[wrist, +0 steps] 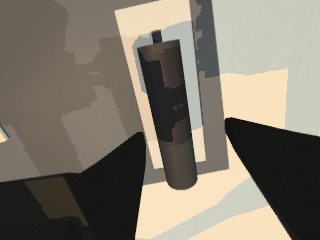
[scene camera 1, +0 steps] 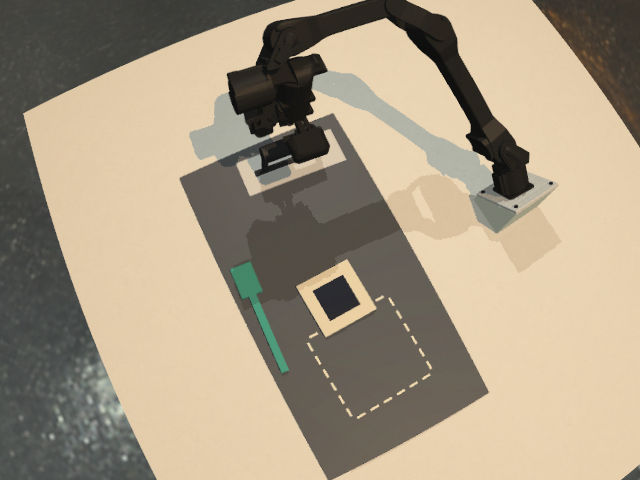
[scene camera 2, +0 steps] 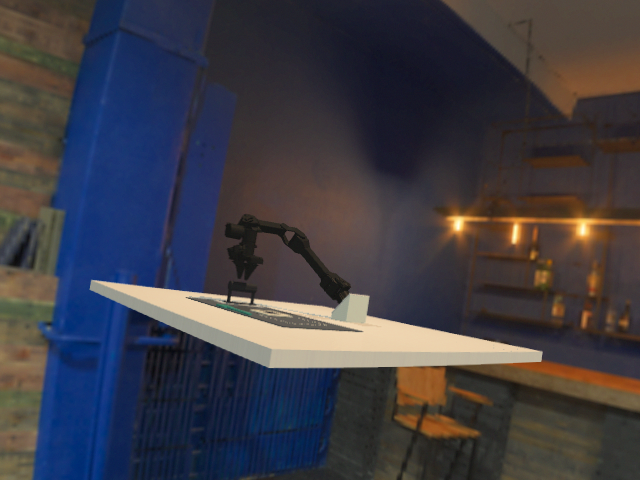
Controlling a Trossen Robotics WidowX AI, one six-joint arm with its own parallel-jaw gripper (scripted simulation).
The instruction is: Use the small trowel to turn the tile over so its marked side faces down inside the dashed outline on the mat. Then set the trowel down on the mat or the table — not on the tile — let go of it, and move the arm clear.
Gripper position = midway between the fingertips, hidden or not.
The gripper (scene camera 1: pixel 289 134) is open and holds nothing. Also in view: a tile (scene camera 1: pixel 336 298), a green trowel (scene camera 1: pixel 245 278) and a dark mat (scene camera 1: pixel 290 233).
The gripper shows as well in the wrist view (wrist: pixel 183 131) and in scene camera 2 (scene camera 2: pixel 242 279). The dark mat also shows in the wrist view (wrist: pixel 75 102) and in scene camera 2 (scene camera 2: pixel 295 321). The wrist view does not show the green trowel: it is out of frame.
